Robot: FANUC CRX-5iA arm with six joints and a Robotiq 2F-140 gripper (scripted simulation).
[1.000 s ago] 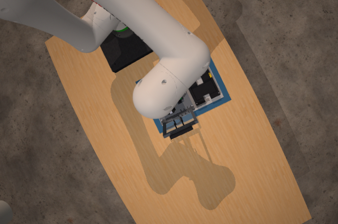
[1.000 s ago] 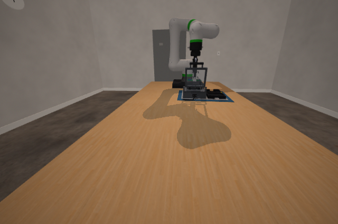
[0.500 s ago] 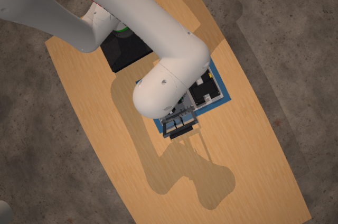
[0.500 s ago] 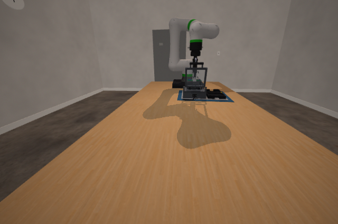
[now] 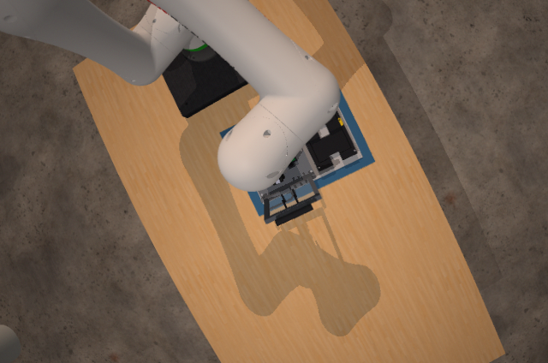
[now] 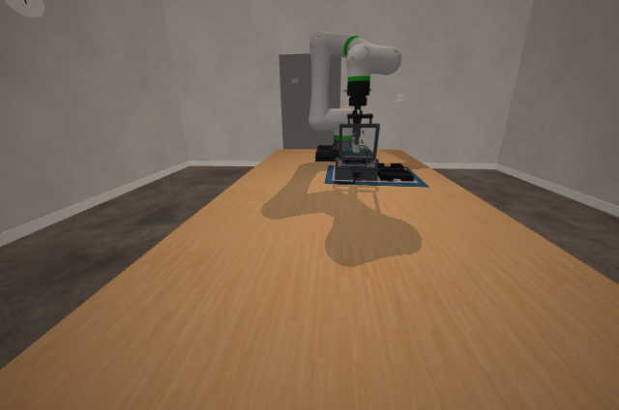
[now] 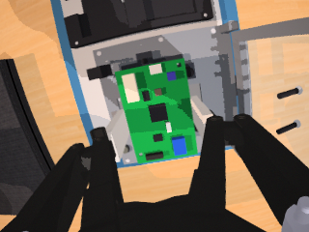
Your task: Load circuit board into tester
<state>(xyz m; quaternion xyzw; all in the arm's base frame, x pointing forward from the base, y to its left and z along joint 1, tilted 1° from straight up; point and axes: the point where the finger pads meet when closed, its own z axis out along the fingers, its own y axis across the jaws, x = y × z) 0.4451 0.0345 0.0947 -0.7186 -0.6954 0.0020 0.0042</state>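
Now: the tester 3 cm to the left of my hand, 3 cm below it and 3 cm ahead of it. From my hand the other things lie so: clear lid (13 cm ahead, 4 cm above); then black latch hook (6 cm to the left, 6 cm behind, 5 cm below); then green circuit board (2 cm below).
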